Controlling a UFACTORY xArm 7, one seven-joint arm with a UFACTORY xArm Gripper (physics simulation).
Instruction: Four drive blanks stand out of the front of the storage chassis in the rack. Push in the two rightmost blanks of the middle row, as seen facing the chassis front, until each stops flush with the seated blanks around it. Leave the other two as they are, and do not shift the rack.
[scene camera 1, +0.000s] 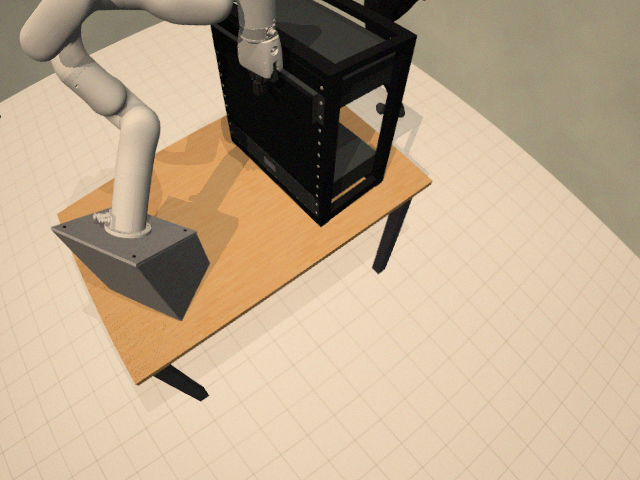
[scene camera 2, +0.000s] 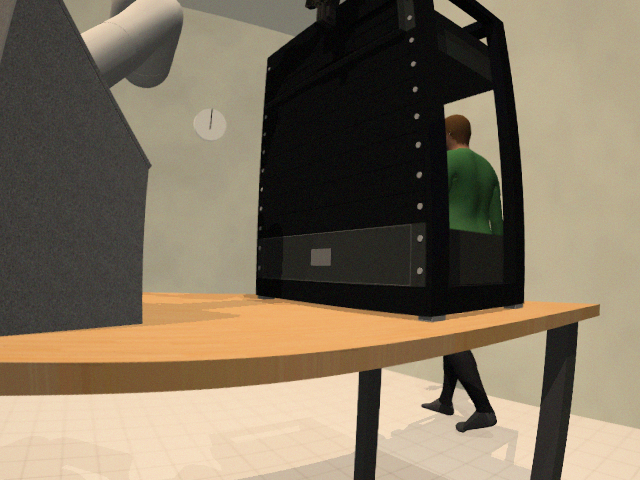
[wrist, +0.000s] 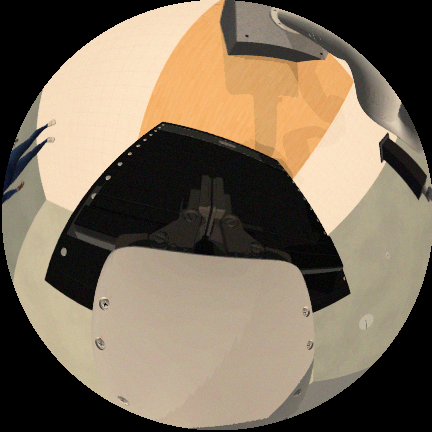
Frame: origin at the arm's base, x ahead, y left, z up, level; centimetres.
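Seen in the pictures: gripper, between the fingertips: (scene camera 1: 260, 92) (scene camera 2: 325, 24) (wrist: 208, 189); arm's base, origin of its link: (scene camera 1: 127, 228) (scene camera 2: 40, 97).
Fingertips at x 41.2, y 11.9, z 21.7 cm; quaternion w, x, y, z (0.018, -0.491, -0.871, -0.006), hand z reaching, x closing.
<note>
Offsets run from my fingertips to a thing's top centre. "pt": to the spot under its first point. Level surfaces: height alone.
The black rack (scene camera 1: 330, 160) (scene camera 2: 438, 180) (wrist: 114, 171) stands upright on the table. The storage chassis @[pt dx +10.8, dy -9.5, dz +0.2 cm] (scene camera 1: 317, 106) (scene camera 2: 406, 15) (wrist: 91, 238) is in its upper part, very dark, with a paler edge strip and side ear. My gripper (scene camera 1: 258, 91) (scene camera 2: 326, 21) (wrist: 208, 189) is shut and empty, pointing steeply down at the upper front of the rack. Its fingers overlap the dark front in the views; whether they touch it I cannot tell. The individual drive blanks cannot be made out, and the gripper body hides part of the chassis in the wrist view.
A grey panel with a pale label @[pt dx +2.6, dy +11.2, dz -40.0 cm] (scene camera 1: 269, 163) (scene camera 2: 320, 256) (wrist: 227, 144) is low in the rack. The arm's grey wedge base (scene camera 1: 160, 279) (scene camera 2: 72, 206) (wrist: 260, 30) stands on the wooden table @[dz -49.5 cm] (scene camera 1: 268, 248) (scene camera 2: 310, 341) (wrist: 185, 90). A person (scene camera 2: 473, 191) is behind the rack.
</note>
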